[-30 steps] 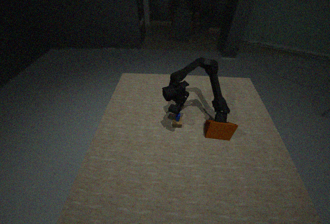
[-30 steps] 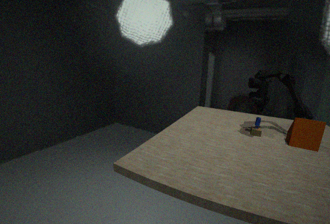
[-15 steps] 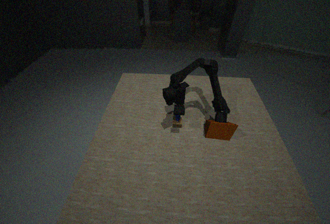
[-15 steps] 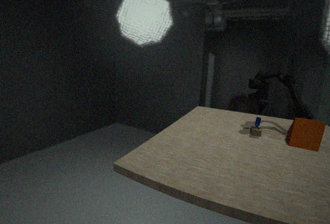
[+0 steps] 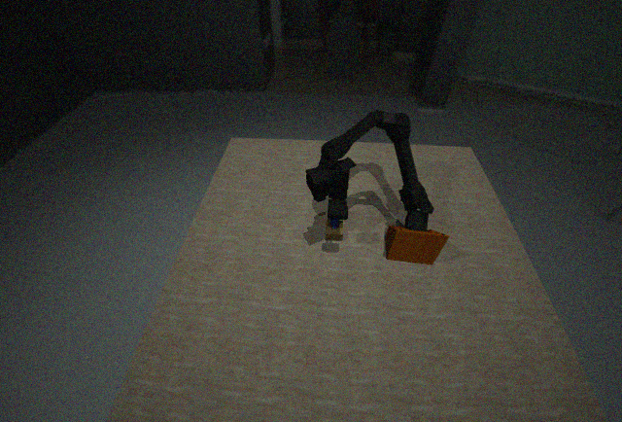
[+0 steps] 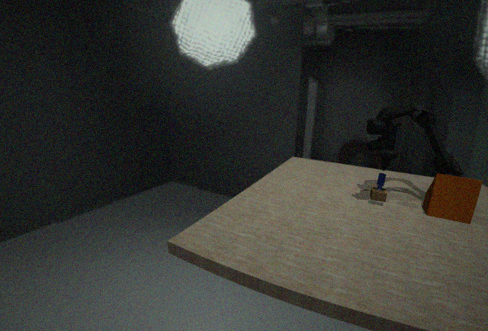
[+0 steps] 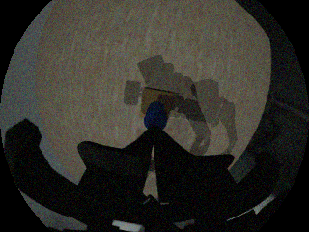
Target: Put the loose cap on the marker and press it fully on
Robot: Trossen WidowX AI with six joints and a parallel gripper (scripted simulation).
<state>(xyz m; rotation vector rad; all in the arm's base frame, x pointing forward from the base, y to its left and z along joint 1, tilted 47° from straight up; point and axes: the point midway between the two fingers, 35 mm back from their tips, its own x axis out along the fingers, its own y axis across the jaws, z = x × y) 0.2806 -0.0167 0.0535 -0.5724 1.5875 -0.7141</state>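
My gripper tip is 4 cm above the blue cap. Round my gripper tip: holder block (11 cm below); then marker (5 cm below).
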